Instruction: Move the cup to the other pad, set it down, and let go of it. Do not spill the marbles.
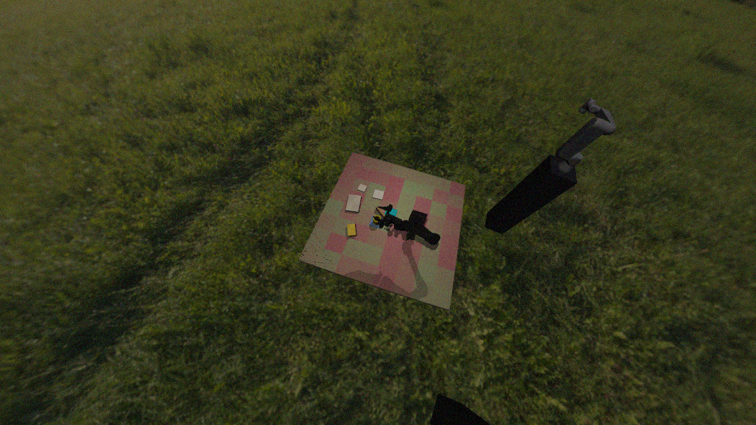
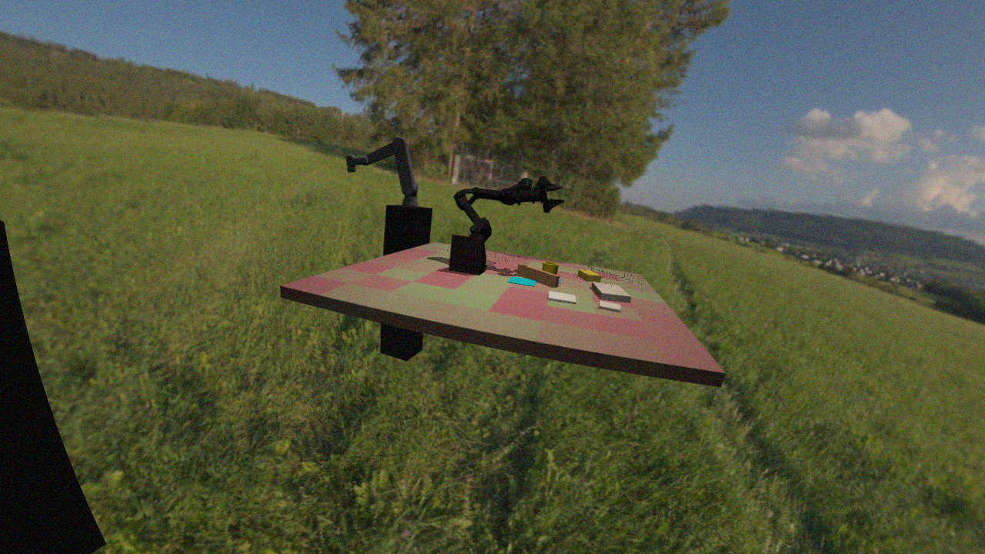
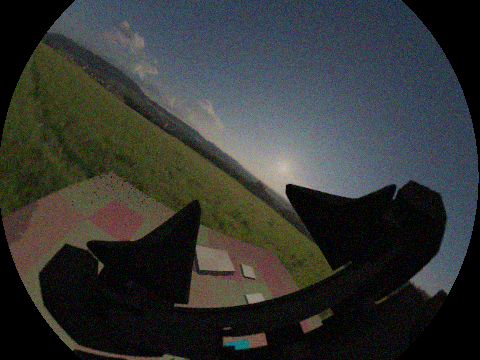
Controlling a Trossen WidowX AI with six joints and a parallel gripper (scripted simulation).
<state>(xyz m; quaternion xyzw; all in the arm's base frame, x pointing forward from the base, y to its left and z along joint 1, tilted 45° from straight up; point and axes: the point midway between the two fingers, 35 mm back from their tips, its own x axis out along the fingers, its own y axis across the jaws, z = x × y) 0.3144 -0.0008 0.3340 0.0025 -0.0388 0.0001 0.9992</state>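
Now: the yellow cup 350 mm below my gripper tip and 110 mm to the right of it. The rest, counted from my gripper tip: yellow block 370 mm below, 170 mm ahead, 70 mm to the left; then brown wooden bar 370 mm below, 180 mm to the right, 40 mm behind; then pale blue pad 390 mm below, 100 mm to the right, 10 mm ahead.
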